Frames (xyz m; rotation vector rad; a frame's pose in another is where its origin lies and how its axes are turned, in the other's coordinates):
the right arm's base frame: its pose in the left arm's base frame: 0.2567 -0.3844 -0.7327 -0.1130 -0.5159 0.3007
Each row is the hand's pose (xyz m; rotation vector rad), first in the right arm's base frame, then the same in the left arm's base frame.
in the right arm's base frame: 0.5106 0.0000 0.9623 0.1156 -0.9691 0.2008
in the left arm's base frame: 0.1967 -0.1959 0.3386 0.1074 -1.4496 0.5813
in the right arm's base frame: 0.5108 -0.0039 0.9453 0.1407 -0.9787 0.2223
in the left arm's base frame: 0.2064 -0.2001 0.3247 0.1290 -1.4536 0.6101
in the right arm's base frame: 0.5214 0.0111 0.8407 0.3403 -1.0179 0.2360
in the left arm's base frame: 0.2638 -0.1858 0.2365 0.3363 -1.4529 0.6755
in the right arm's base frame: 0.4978 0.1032 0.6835 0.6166 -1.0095 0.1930
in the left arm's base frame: 0.2996 -0.1105 0.0728 0.6270 -1.3862 0.6966
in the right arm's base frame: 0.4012 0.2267 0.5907 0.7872 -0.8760 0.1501
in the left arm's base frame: 0.2348 -0.0261 -0.0751 0.7828 -1.2169 0.6857
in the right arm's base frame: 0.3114 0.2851 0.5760 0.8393 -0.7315 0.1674
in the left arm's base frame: 0.1531 0.0011 -0.1405 0.8012 -1.0624 0.7076
